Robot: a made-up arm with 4 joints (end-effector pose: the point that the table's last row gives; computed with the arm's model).
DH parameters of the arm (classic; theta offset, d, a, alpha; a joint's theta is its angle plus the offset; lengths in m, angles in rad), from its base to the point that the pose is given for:
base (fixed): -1.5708 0.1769 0 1.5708
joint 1: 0 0.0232 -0.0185 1.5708
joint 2: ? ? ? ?
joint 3: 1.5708 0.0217 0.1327 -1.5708
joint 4: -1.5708 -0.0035 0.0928 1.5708
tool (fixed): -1.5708 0.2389 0 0
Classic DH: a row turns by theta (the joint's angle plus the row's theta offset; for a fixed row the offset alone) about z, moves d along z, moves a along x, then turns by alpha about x.
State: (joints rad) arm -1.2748 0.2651 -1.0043 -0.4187
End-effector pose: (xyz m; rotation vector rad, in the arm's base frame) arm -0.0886 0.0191 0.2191 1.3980 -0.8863 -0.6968
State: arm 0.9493 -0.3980 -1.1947 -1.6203
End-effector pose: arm 0.1376 -0.1637 0.2493 0.8192 0.0028 1.2669
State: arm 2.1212 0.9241 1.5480 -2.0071
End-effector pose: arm -0.2809 -0.0549 0.2442 0.6221 -1.3075 -0.9065
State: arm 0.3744 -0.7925 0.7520 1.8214
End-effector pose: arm -0.2981 -0.0409 -0.1115 -2.2387 0.0439 1.3331
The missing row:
joint 2: -1.5708 0.0751 0.0318 1.5708
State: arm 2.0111 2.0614 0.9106 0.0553
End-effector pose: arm 0.0358 0.0458 0.3120 -0.4797 -1.2077 -1.4563
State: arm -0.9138 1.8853 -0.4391 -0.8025
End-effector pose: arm -0.1023 0.0184 0.2286 0.7681 -0.2021 -1.9171
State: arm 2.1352 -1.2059 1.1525 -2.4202
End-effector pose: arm 0.0991 -0.0249 0.4743 -0.4579 0.1544 -1.4329
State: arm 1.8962 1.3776 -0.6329 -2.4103
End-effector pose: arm -0.1914 -0.1953 0.4533 -0.0104 -0.8106 1.1603
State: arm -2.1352 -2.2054 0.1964 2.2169
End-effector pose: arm -0.1296 0.4086 0.3160 -0.2621 -1.8723 -1.1621
